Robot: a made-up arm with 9 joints. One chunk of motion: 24 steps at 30 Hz.
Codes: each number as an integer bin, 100 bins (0 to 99) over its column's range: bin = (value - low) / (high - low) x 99, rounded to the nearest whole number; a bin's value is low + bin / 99 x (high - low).
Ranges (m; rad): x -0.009..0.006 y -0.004..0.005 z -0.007..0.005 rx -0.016..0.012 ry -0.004..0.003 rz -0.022..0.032
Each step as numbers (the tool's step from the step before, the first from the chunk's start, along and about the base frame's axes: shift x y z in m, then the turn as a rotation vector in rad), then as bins.
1 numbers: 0.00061 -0.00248 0.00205 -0.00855 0.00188 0.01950
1 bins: 63 17 75 26 83 76
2 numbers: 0.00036 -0.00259 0.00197 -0.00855 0.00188 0.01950
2 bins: 62 16 74 26 83 76
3 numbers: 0.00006 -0.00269 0.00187 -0.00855 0.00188 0.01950
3 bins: 60 14 73 26 83 76
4 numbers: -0.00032 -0.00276 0.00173 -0.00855 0.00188 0.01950
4 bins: 57 14 72 26 83 76
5 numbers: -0.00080 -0.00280 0.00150 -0.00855 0.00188 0.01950
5 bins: 54 13 70 26 83 76
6 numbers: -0.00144 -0.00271 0.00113 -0.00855 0.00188 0.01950
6 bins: 50 14 67 26 83 76
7 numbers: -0.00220 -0.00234 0.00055 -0.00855 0.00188 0.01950
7 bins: 45 18 62 26 83 76
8 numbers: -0.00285 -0.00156 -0.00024 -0.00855 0.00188 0.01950
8 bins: 41 27 56 26 83 76
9 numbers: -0.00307 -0.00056 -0.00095 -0.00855 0.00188 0.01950
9 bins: 39 38 50 26 83 76
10 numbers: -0.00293 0.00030 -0.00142 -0.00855 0.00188 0.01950
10 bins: 40 47 46 26 83 76
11 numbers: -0.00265 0.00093 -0.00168 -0.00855 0.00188 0.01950
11 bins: 42 54 44 26 83 76
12 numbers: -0.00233 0.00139 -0.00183 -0.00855 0.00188 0.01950
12 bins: 44 59 43 26 83 76
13 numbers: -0.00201 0.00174 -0.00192 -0.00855 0.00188 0.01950
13 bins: 46 63 42 26 83 76
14 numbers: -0.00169 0.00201 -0.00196 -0.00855 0.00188 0.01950
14 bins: 48 66 42 26 83 76
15 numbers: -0.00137 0.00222 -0.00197 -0.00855 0.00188 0.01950
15 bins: 50 68 41 26 83 76
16 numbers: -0.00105 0.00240 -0.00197 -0.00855 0.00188 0.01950
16 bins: 52 70 41 26 83 76
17 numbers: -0.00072 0.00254 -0.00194 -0.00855 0.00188 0.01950
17 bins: 55 72 42 26 83 76
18 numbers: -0.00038 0.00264 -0.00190 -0.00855 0.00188 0.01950
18 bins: 57 73 42 26 83 76
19 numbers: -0.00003 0.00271 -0.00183 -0.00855 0.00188 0.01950
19 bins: 59 74 43 26 83 76
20 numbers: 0.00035 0.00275 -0.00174 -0.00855 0.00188 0.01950
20 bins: 62 74 43 26 83 76
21 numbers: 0.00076 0.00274 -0.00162 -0.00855 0.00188 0.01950
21 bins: 64 74 44 26 83 76
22 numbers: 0.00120 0.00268 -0.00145 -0.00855 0.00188 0.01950
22 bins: 67 73 46 26 83 76
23 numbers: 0.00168 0.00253 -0.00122 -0.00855 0.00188 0.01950
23 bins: 70 72 48 26 83 76
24 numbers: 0.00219 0.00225 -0.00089 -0.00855 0.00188 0.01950
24 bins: 74 69 50 26 83 76
